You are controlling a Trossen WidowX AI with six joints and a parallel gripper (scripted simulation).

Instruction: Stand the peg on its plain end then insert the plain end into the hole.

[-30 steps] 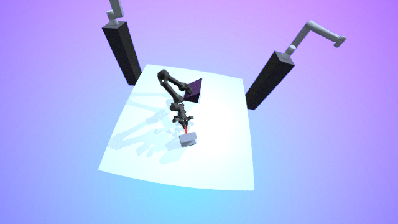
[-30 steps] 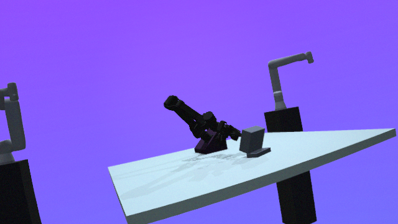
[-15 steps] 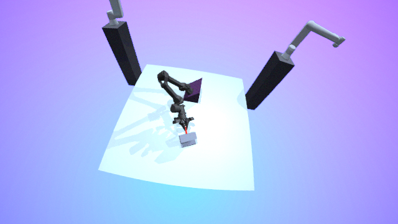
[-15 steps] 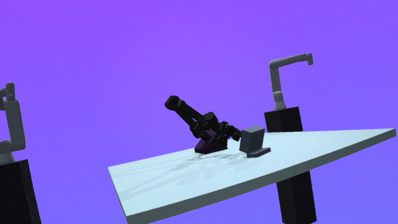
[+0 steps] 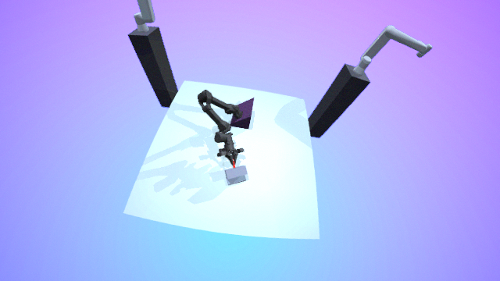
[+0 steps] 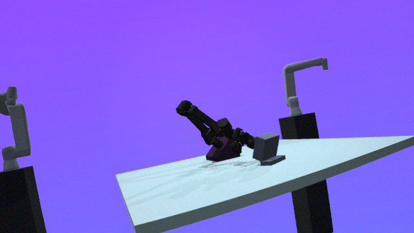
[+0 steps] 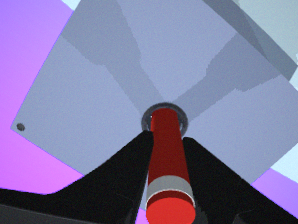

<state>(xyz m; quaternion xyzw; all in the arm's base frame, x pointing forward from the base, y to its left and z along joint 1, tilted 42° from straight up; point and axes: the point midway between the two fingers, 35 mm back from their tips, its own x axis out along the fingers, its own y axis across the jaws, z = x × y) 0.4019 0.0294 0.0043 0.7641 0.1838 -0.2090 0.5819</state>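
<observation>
My gripper tip is 4 cm short of the grey sloped panel, 2 cm to the right of it and 2 cm above it. Round my gripper tip: low foot 9 cm below, 6 cm ahead, 3 cm to the left; red peg 1 cm to the right, 1 cm behind, 1 cm above.
</observation>
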